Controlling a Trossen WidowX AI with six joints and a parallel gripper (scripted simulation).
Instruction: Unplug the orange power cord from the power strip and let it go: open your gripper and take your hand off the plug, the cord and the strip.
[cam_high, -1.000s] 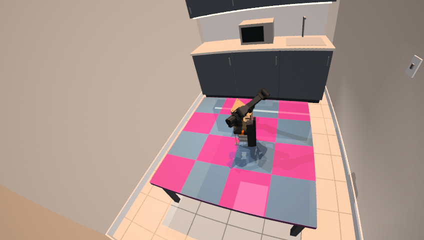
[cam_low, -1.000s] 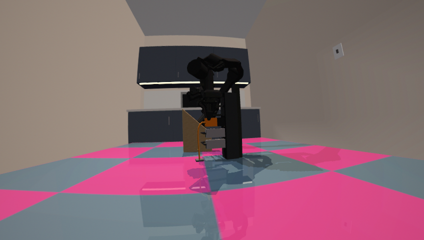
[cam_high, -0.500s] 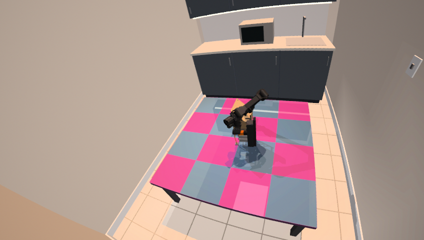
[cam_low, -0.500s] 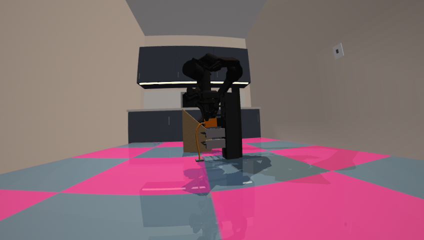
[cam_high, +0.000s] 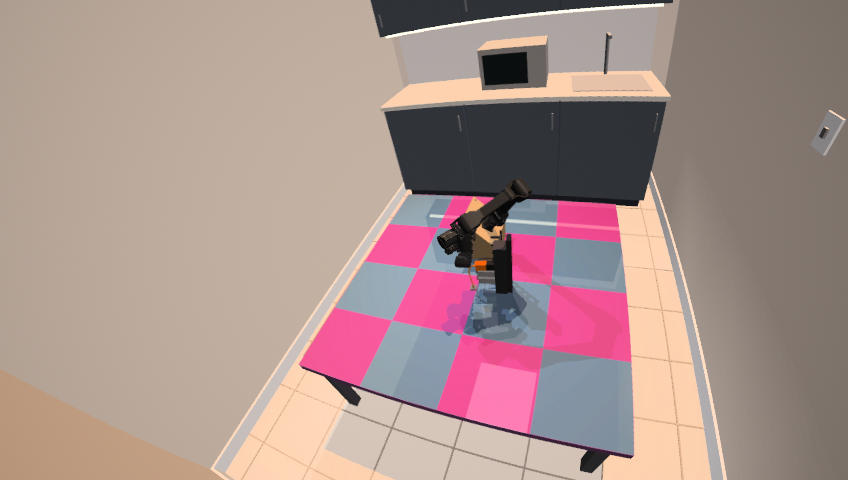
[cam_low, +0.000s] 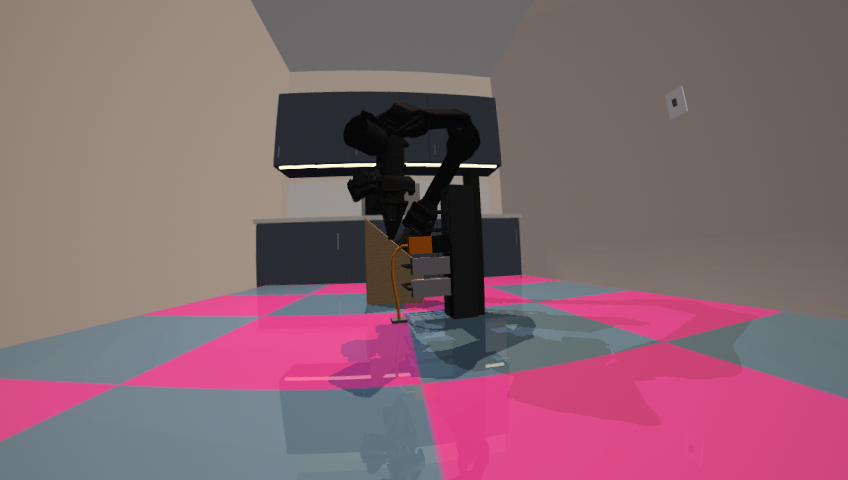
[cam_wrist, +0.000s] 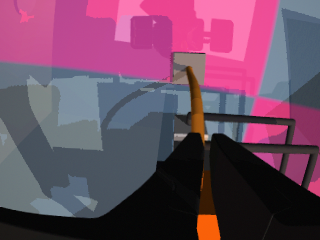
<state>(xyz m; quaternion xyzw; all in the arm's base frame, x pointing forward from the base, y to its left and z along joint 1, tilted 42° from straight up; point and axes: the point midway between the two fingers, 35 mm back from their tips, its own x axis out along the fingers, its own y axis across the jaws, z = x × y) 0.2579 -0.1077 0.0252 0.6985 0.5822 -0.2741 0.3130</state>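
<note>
Now: the orange plug 7 cm to the left of my gripper tip.
</note>
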